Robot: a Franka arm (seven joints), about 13 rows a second.
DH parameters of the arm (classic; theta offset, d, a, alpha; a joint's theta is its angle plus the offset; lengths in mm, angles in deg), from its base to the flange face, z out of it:
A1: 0 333 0 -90
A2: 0 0 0 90
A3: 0 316 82.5 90
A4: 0 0 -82.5 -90
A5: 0 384 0 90
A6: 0 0 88 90
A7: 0 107 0 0
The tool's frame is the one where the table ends.
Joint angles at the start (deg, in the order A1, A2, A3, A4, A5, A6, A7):
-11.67 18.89 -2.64 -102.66 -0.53 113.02 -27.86
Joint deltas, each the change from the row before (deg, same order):
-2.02 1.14 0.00 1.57 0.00 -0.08 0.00
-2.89 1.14 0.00 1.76 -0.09 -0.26 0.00
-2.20 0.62 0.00 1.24 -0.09 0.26 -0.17
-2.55 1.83 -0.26 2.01 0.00 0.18 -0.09
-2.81 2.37 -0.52 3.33 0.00 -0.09 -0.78
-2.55 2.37 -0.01 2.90 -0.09 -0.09 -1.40
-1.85 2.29 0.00 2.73 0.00 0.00 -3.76
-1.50 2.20 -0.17 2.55 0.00 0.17 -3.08
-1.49 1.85 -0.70 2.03 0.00 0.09 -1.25
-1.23 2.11 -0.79 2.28 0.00 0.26 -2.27
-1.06 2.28 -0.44 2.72 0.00 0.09 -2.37
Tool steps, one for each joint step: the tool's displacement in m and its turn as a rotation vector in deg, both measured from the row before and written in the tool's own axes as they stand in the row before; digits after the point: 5 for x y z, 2 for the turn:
-0.00440 0.02254 -0.00007 0.07 0.38 1.99
-0.00931 0.03127 -0.00090 0.10 0.38 2.82
-0.00713 0.02414 -0.00316 -0.24 0.80 1.98
-0.00671 0.03183 0.00442 -0.01 0.32 2.67
-0.00619 0.03912 0.00066 -0.36 0.68 2.47
-0.00406 0.03152 0.00484 -0.15 0.31 1.06
-0.00119 0.02408 0.00543 -0.17 0.33 -1.97
-0.00207 0.02172 0.00593 -0.33 0.32 -1.49
-0.00871 0.02434 0.00660 -0.39 -0.07 0.78
-0.00681 0.02286 0.00773 -0.60 -0.04 -0.46
-0.00313 0.01873 0.00682 -0.58 0.10 -1.07

